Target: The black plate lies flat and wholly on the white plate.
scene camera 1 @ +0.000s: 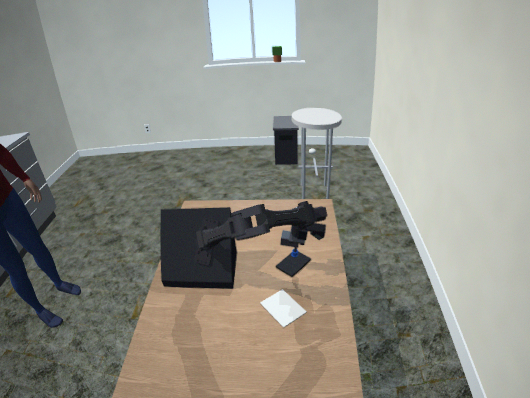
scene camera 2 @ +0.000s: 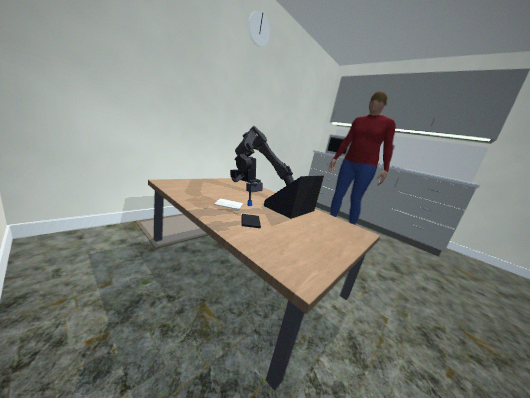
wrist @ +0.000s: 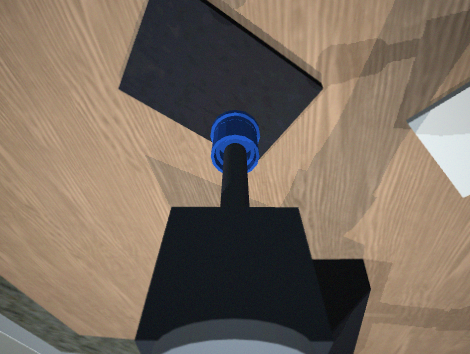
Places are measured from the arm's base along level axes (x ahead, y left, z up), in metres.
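Pixels of known places: hand, its tool point: (scene camera 1: 294, 254) (scene camera 2: 249, 205) (wrist: 235, 133); arm's base, origin of its link: (scene camera 1: 206, 241) (scene camera 2: 292, 187).
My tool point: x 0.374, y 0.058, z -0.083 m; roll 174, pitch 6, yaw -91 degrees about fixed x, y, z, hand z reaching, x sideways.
Ahead of a thing's pixels: the offset from my tool point to its top centre. Level surfaces: height alone.
The black plate @[0.006 m back, 0.024 m left, 0.075 m down] (scene camera 1: 293, 265) (scene camera 2: 251, 221) (wrist: 215, 70) lies flat on the wooden table, apart from the white plate. The white plate @[0.017 m back, 0.236 m right, 0.080 m down] (scene camera 1: 283, 308) (scene camera 2: 228, 204) (wrist: 447, 140) lies flat on the table; in the wrist view part of it shows at the right edge. My gripper, a blue suction cup (scene camera 1: 295, 253) (scene camera 2: 250, 203) (wrist: 235, 125), holds nothing and is open. It hangs above the table, and in the wrist view it overlaps the near corner of the black plate. In scene camera 2 a gap shows between the cup and the black plate.
A large black wedge-shaped block (scene camera 1: 190, 250) (scene camera 2: 300, 196) stands on the table @[0.086 m down] (scene camera 1: 225, 350) (scene camera 2: 320, 240) under the arm's base. A round white stool (scene camera 1: 316, 117) stands beyond the table's far edge. A person (scene camera 1: 10, 200) (scene camera 2: 372, 140) stands on the floor beside the table.
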